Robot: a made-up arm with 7 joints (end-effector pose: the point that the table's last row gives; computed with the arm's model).
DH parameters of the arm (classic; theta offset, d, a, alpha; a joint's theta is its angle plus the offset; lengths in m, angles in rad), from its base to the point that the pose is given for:
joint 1: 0 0.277 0 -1.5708
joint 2: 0 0 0 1.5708
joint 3: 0 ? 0.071 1.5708
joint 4: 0 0 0.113 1.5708
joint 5: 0 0.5 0 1.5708
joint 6: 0 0 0.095 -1.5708
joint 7: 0 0.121 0 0
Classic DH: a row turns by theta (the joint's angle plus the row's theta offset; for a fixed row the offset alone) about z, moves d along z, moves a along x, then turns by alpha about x.
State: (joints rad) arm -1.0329 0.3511 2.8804 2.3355 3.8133 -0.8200 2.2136
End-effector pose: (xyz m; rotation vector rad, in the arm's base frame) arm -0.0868 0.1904 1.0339 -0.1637 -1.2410 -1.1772
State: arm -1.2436 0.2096 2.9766 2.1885 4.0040 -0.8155 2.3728
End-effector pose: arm -0.1493 0.3290 0.9643 -0.4367 -1.3508 -0.8351
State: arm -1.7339 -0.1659 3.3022 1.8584 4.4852 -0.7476 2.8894
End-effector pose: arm -0.1341 0.6282 0.6972 -1.3327 -0.9171 0.1844
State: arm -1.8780 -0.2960 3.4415 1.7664 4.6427 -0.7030 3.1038
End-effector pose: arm -0.1093 0.6891 0.6019 -1.5661 -0.5368 0.5544
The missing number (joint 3, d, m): 0.289
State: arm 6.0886 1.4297 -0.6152 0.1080 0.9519 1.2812 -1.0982
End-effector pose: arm -0.2996 0.0019 0.0284 -1.2540 1.3931 1.4555
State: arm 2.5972 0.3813 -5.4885 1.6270 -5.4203 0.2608 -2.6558
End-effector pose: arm -0.8120 -0.0571 0.5245 1.6129 -1.0659 -0.6334
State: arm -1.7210 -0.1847 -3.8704 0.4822 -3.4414 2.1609 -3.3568
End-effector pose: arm 0.3833 0.3630 0.1546 -0.5725 -0.7193 -2.3154
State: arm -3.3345 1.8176 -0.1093 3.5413 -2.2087 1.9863 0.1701
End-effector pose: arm -0.7364 0.2291 0.4297 0.9656 1.0754 2.6896
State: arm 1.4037 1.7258 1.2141 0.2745 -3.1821 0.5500 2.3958
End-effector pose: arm -0.3682 -0.2707 0.2076 -0.4862 -1.8222 1.2854
